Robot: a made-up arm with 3 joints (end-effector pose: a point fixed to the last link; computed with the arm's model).
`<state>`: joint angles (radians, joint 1 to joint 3).
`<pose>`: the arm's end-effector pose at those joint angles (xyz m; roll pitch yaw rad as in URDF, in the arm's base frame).
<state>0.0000 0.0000 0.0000</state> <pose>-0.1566 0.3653 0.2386 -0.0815 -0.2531 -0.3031</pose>
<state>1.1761 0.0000 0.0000</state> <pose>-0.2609 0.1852 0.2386 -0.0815 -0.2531 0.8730</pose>
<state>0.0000 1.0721 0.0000</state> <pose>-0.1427 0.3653 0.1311 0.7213 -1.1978 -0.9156</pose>
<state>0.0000 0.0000 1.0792</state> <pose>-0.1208 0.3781 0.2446 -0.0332 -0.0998 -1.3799</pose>
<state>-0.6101 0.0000 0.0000</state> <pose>-0.0453 0.3825 0.2386 -0.0815 -0.2531 -0.9132</pose>
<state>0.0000 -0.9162 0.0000</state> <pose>-0.0852 0.3653 0.2995 -0.3765 0.6194 -0.3628</pose>
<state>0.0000 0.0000 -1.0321</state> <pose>-0.1627 0.3290 0.2353 -0.2381 -0.2838 0.7601</pose>
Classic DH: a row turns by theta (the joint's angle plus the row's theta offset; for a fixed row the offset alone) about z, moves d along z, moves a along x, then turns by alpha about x. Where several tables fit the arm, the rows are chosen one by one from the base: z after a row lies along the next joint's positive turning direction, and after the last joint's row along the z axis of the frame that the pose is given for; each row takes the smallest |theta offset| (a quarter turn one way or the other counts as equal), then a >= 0, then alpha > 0; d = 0 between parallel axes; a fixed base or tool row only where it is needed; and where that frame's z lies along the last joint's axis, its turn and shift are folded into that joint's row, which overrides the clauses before.
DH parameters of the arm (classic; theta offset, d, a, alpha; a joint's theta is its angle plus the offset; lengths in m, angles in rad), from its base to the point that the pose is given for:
base (fixed): -1.213 0 -0.2104 0
joint 1: 1.213 0.1966 0.0145 1.5708
joint 2: 0.1427 -0.1479 -0.0616 1.6357
joint 3: -0.3326 0.0826 -0.0195 2.9113
tool (fixed): -0.6326 0.1403 0 0

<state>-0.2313 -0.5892 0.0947</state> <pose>-0.0744 0.3728 0.2848 -0.2988 0.3017 -0.6376</pose>
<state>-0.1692 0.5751 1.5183</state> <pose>-0.0954 0.3777 0.2128 0.4964 0.0974 -1.9640</pose>
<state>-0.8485 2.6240 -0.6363</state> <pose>0.0936 0.2287 0.1101 3.1413 -0.1964 1.9506</pose>
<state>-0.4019 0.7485 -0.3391</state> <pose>-0.0940 0.3766 0.1557 -0.1860 -1.0283 -0.3196</pose>
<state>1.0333 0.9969 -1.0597</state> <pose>-0.2240 0.2005 0.1310 -1.2739 -0.8035 2.4106</pose>
